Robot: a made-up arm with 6 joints.
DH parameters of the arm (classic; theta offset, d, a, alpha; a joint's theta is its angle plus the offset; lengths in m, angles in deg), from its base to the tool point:
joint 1: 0 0.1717 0 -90
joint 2: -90 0 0.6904 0
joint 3: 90 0.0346 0 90
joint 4: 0 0.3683 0 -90
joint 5: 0 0 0 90
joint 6: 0 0.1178 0 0
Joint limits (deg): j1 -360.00..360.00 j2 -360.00..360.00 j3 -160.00..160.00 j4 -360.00..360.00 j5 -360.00..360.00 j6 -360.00..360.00
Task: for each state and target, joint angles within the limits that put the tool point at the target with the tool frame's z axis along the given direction. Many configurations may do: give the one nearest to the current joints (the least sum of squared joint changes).
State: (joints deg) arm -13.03 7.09 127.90 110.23 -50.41 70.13
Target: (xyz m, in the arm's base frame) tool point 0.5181 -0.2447 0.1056 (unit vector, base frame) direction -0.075 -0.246 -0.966
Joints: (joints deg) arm -25.75 52.98 124.36 91.24 -14.73 70.13
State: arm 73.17 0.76 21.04 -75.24 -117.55 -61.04
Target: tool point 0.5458 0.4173 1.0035 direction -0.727 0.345 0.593
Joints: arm 28.12 42.76 3.42 -40.43 -86.26 -61.04
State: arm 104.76 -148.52 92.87 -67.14 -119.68 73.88
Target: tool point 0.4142 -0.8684 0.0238 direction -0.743 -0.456 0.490
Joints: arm 123.70 -118.23 47.40 -118.53 -82.54 73.88
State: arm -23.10 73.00 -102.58 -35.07 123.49 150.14
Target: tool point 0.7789 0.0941 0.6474 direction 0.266 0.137 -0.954
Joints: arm 3.32 70.19 -54.23 13.01 147.37 150.14
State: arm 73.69 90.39 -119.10 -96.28 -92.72 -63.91
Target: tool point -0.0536 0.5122 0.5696 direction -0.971 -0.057 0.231
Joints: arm 79.52 86.45 -113.54 -83.84 -71.84 -63.91
